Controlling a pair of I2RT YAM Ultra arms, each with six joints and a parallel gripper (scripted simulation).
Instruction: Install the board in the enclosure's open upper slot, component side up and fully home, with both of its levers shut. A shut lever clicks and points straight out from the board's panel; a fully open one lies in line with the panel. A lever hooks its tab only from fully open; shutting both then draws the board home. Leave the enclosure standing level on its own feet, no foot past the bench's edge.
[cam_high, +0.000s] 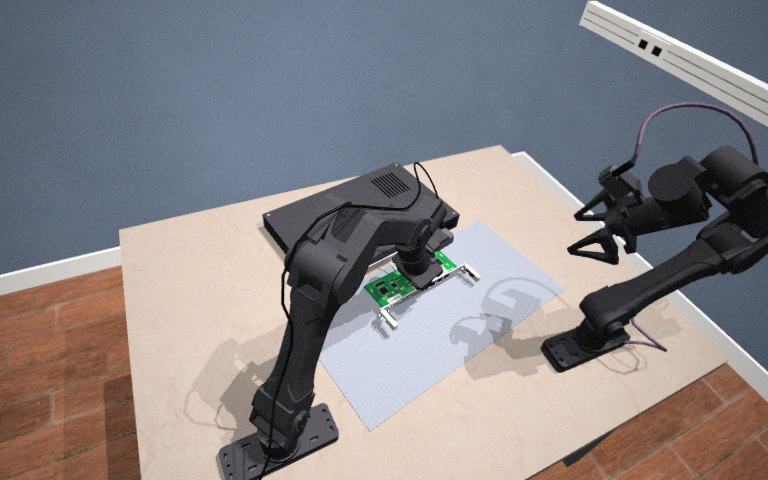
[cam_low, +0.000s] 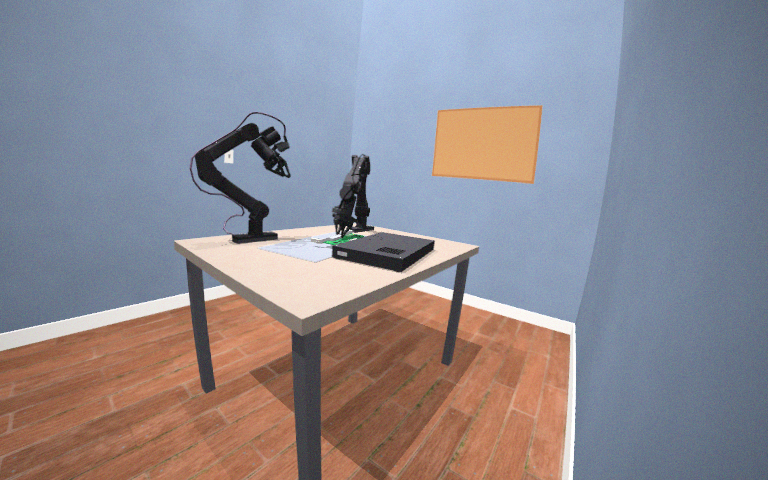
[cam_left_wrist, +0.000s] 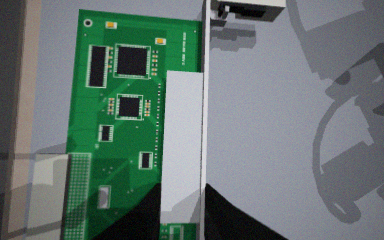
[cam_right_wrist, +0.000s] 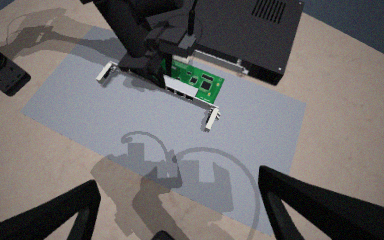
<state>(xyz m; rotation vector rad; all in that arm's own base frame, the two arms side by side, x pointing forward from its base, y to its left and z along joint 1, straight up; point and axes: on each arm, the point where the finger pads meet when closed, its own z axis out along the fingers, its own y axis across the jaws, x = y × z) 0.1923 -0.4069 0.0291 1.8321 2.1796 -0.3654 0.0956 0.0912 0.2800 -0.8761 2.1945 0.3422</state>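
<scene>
The mat is 5 cm below my left hand, 4 cm behind it and 2 cm to the right of it. The rest, counted from my left hand: black enclosure 22 cm ahead, 5 cm to the left, 1 cm below.
</scene>
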